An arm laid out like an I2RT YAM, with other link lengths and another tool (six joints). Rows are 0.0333 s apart.
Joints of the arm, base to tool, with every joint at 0 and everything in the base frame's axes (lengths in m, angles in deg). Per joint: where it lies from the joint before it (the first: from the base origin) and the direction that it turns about. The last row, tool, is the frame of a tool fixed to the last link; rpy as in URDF.
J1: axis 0 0 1 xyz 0 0 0.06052
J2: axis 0 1 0 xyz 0.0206 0.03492 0.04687
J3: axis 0 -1 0 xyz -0.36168 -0.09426 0
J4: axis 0 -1 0 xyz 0.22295 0.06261 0.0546
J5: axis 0 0 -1 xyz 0.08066 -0.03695 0.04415
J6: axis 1 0 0 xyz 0.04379 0 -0.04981
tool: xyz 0.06 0.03 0.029 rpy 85.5 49.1 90
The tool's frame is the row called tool.
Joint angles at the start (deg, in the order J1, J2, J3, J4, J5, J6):
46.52 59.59 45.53 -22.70 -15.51 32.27
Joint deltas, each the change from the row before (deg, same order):
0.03 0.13 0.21 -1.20 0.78 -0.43
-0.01 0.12 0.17 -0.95 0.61 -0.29
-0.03 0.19 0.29 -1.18 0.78 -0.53
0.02 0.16 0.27 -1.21 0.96 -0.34
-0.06 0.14 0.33 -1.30 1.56 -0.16
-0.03 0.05 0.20 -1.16 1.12 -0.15
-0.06 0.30 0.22 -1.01 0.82 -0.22
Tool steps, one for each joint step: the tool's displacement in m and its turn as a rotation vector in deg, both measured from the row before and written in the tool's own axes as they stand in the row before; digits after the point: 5 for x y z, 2 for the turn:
-0.00041 -0.00286 0.00068 1.26 -0.39 -0.19
-0.00047 -0.00230 0.00058 1.02 -0.32 -0.09
-0.00067 -0.00242 0.00070 1.24 -0.42 -0.29
-0.00081 -0.00268 0.00066 1.32 -0.55 -0.15
-0.00221 -0.00302 0.00039 1.53 -1.18 0.01
-0.00119 -0.00305 0.00021 1.30 -0.77 -0.01
-0.00109 -0.00252 0.00130 1.29 -0.47 -0.04

